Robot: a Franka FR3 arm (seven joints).
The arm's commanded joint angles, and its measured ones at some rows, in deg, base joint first. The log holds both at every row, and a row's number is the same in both.
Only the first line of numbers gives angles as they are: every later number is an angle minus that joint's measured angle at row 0.
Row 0, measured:
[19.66, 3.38, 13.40, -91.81, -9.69, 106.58, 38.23]
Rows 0 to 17, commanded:
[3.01, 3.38, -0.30, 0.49, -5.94, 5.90, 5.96]
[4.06, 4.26, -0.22, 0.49, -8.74, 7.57, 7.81]
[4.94, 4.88, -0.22, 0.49, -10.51, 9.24, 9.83]
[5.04, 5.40, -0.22, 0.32, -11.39, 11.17, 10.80]
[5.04, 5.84, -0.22, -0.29, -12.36, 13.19, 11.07]
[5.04, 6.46, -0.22, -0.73, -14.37, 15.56, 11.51]
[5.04, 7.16, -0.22, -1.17, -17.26, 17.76, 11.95]
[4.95, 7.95, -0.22, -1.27, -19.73, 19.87, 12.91]
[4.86, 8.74, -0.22, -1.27, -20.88, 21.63, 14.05]
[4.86, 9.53, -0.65, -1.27, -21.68, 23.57, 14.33]
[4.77, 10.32, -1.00, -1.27, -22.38, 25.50, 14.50]
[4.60, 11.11, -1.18, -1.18, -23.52, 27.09, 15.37]
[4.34, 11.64, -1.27, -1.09, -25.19, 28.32, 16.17]
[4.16, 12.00, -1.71, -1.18, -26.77, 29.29, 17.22]
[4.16, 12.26, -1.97, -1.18, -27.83, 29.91, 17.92]
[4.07, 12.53, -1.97, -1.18, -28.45, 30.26, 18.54]
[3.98, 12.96, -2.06, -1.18, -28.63, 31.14, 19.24]
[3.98, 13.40, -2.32, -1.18, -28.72, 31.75, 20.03]
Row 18, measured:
[4.57, 12.52, -2.35, -0.92, -26.67, 29.08, 16.85]
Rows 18 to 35, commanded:
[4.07, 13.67, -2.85, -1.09, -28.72, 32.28, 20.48]
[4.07, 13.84, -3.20, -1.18, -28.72, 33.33, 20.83]
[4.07, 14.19, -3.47, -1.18, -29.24, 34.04, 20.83]
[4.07, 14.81, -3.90, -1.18, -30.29, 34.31, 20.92]
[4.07, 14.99, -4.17, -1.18, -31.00, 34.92, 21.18]
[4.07, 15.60, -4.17, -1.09, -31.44, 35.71, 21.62]
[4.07, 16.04, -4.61, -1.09, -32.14, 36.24, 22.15]
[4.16, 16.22, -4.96, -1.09, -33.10, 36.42, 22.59]
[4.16, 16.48, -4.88, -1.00, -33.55, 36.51, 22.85]
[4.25, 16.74, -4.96, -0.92, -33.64, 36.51, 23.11]
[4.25, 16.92, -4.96, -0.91, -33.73, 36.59, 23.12]
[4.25, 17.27, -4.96, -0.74, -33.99, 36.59, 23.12]
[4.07, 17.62, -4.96, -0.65, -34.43, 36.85, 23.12]
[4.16, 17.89, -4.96, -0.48, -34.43, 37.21, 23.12]
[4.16, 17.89, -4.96, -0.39, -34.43, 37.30, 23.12]
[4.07, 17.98, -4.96, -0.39, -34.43, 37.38, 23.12]
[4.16, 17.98, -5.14, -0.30, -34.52, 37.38, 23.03]
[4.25, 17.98, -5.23, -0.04, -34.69, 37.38, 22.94]
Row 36, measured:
[4.55, 17.27, -5.15, -0.87, -32.77, 35.85, 21.46]
